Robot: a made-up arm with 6 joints.
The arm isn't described. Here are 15 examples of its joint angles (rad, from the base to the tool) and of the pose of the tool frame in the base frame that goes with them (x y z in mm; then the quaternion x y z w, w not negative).
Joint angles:
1: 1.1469 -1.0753 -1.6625 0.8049 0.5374 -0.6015
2: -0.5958 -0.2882 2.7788 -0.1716 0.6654 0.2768
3: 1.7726 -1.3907 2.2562 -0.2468 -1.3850 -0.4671
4: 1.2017 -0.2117 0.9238 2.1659 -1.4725 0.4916
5: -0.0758 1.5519 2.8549 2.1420 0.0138 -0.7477
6: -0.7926 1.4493 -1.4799 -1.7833 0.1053 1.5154
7: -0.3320 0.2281 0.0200 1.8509 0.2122 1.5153
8: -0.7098 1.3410 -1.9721 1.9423 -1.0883 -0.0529
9: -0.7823 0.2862 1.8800 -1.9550 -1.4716 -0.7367
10: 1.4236 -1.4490 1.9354 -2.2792 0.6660 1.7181
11: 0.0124 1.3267 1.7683 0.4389 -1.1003 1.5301
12: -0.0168 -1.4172 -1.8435 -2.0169 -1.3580 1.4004
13: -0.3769 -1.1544 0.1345 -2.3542 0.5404 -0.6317
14: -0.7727 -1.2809 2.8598 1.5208 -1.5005 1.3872
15: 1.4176 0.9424 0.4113 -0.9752 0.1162 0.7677
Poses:
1: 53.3 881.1 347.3 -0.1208 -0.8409 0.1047 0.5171
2: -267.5 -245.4 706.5 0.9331 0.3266 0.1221 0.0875
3: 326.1 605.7 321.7 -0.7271 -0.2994 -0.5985 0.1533
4: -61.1 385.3 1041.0 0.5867 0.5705 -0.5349 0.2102
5: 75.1 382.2 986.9 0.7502 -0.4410 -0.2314 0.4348
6: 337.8 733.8 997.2 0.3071 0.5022 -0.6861 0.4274
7: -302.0 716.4 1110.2 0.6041 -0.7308 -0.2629 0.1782
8: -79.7 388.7 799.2 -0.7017 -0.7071 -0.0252 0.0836
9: 113.0 239.3 887.6 0.6313 -0.2185 0.6504 0.3615
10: 617.6 25.7 537.2 0.4277 0.6536 0.6243 0.0127
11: 454.8 449.8 1020.6 0.3356 -0.9258 0.1606 0.0663
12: -250.7 843.7 600.3 -0.6889 0.5719 -0.3709 0.2466
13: -505.8 553.3 747.9 -0.3448 0.6802 0.6454 0.0438
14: -649.5 327.3 785.8 0.3208 0.2778 -0.5878 0.6887
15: 414.7 526.5 1195.6 0.2340 0.2317 -0.6835 0.6514
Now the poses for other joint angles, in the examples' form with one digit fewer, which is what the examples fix.
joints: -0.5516 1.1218 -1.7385 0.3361 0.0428 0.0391
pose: 186 448 1216 0.521 0.562 -0.164 0.621
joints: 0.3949 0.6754 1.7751 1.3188 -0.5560 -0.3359
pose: 41 550 1022 -0.517 0.702 -0.073 0.484
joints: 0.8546 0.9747 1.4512 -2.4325 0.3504 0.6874
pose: 157 706 796 -0.207 -0.318 -0.429 0.820
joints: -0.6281 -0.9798 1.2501 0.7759 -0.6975 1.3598
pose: -481 233 780 -0.245 0.563 -0.106 0.782
